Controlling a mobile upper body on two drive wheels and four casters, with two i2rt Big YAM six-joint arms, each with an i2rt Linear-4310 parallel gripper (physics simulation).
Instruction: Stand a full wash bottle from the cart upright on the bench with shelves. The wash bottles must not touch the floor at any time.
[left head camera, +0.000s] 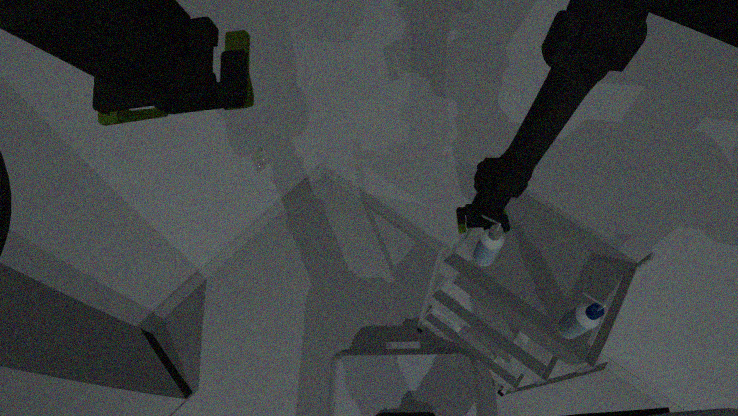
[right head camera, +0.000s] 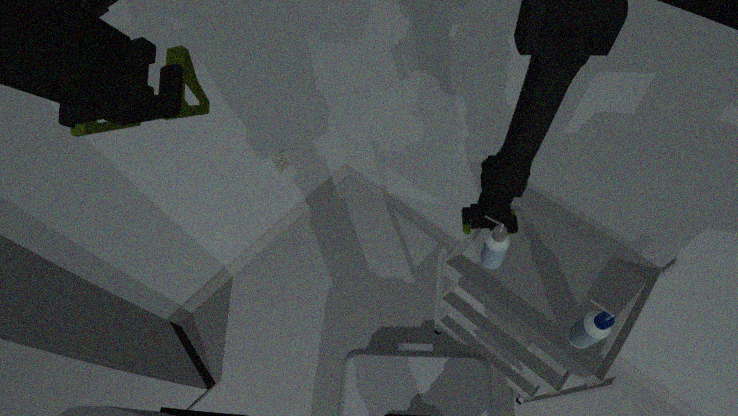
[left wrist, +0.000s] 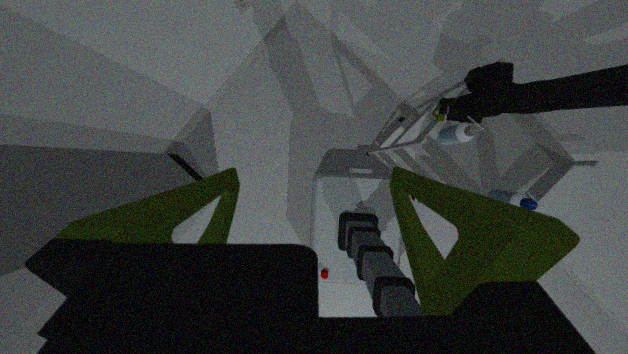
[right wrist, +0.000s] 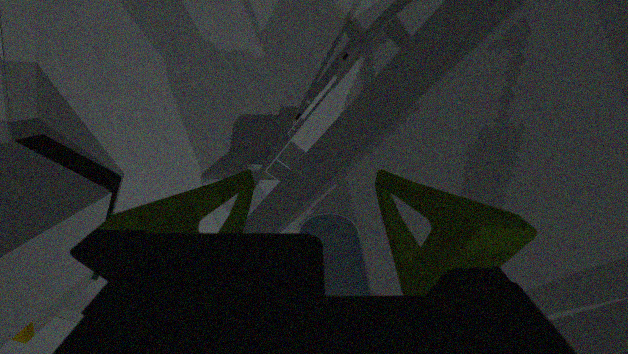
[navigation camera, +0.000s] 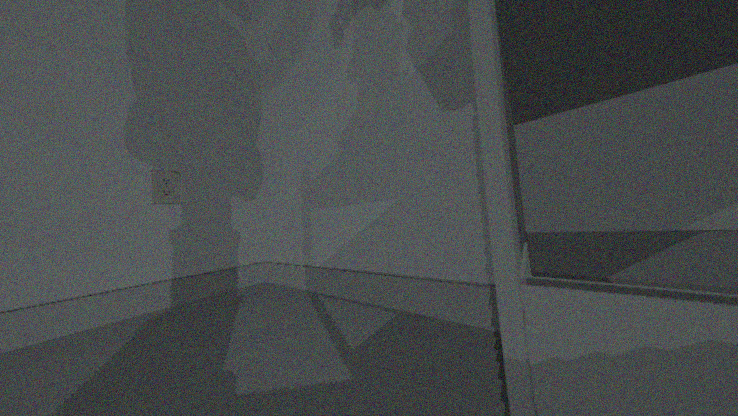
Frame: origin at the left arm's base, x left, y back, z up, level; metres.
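Seen in the pictures: left gripper, between the fingertips: (left head camera: 208, 104) (right head camera: 172, 114) (left wrist: 314, 176); right gripper, between the fingertips: (left head camera: 475, 231) (right head camera: 484, 232).
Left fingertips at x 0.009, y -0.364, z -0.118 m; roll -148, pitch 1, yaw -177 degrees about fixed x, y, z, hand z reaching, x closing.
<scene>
Pixels of each thing's middle, then the offset from my left fingertips to it. "*": a spot on its surface instead.
- cart, a spot on its surface: (right head camera: 631, 322) (left head camera: 614, 312) * dx -0.750, dy +0.070, dz -0.583 m
- wash bottle with a greyish cap, middle of its body: (right head camera: 493, 240) (left head camera: 487, 238) (left wrist: 460, 130) dx -0.439, dy -0.130, dz -0.542 m
- blue-capped wash bottle, middle of its body: (right head camera: 591, 322) (left head camera: 581, 314) (left wrist: 513, 198) dx -0.634, dy +0.077, dz -0.542 m
- wall outlet, middle of its body: (navigation camera: 166, 186) (left head camera: 259, 160) (right head camera: 281, 161) dx +0.396, dy -0.748, dz -0.892 m
The cart (left head camera: 617, 312) (right head camera: 631, 322) stands at the lower right of both head views. A wash bottle with a greyish cap (left head camera: 487, 250) (right head camera: 495, 253) (left wrist: 455, 133) stands upright near its left corner. A blue-capped wash bottle (left head camera: 576, 321) (right head camera: 589, 329) (left wrist: 528, 204) stands near its right side. My right gripper (left head camera: 483, 222) (right head camera: 490, 223) (right wrist: 314, 176) is open at the grey-capped bottle's upper end; a bluish bottle body shows between its fingers in the right wrist view, partly hidden by the housing. My left gripper (left head camera: 178, 105) (right head camera: 142, 113) (left wrist: 314, 176) is open and empty, away from the cart. I cannot identify the bench with shelves.
A large grey block (left head camera: 77, 330) (right head camera: 77, 320) (left wrist: 85, 190) with a black edge stands at the left. A pale rounded base with a red button (left wrist: 324, 273) lies below the left gripper, beside the cart. An upright post (navigation camera: 498, 206) and a wall outlet (navigation camera: 165, 186) show in the navigation view.
</scene>
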